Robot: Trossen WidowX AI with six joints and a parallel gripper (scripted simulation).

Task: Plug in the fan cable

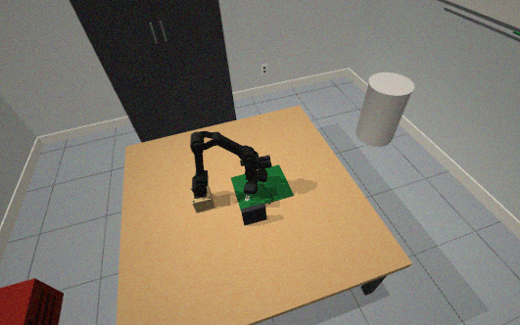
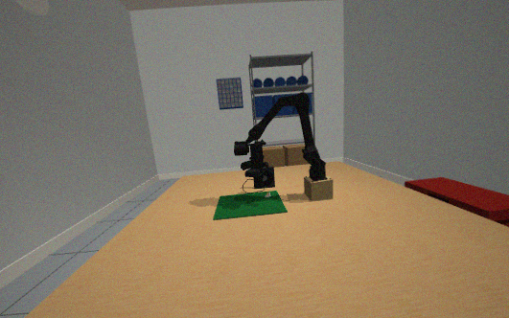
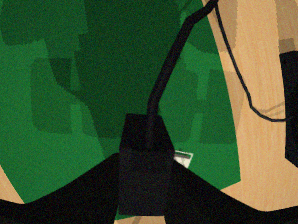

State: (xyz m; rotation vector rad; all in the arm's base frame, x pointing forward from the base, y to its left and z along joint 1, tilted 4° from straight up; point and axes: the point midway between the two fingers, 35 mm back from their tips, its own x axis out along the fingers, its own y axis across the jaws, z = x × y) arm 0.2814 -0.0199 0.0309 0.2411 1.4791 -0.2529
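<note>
The fan header lies 4 cm behind my gripper tip, 2 cm to the right of it and 7 cm below it. Round my gripper tip: black fan: 3 cm behind, 15 cm to the right, 1 cm below; green board: 5 cm ahead, 5 cm to the left, 8 cm below; black fan plug: 1 cm ahead, 1 cm above.
</note>
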